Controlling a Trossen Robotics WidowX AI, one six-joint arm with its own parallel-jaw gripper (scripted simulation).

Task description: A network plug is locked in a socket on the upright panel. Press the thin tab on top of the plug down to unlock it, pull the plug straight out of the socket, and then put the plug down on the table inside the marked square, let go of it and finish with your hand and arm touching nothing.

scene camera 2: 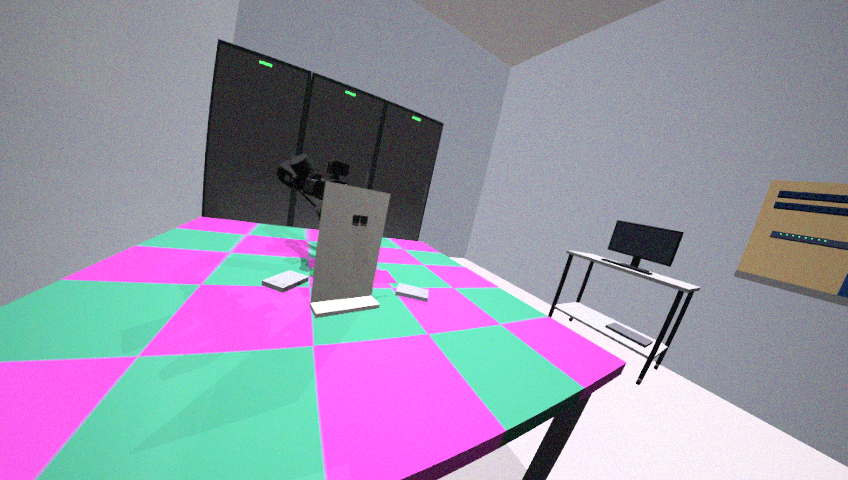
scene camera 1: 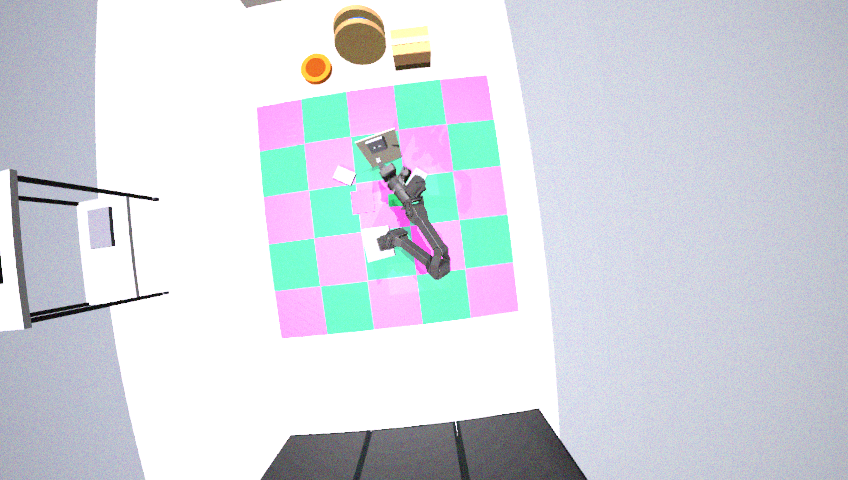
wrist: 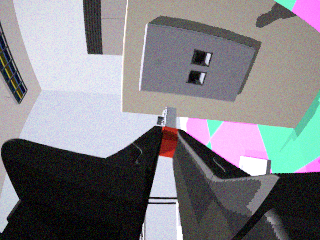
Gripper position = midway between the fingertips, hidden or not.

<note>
In view: my gripper (scene camera 2: 351,199), a plug (wrist: 167,123) and an upright panel (scene camera 1: 384,145).
My gripper shows as well in the wrist view (wrist: 167,134). The upright panel also shows in the wrist view (wrist: 249,69). Scene camera 2 misses the plug, which is hidden by the upright panel.
</note>
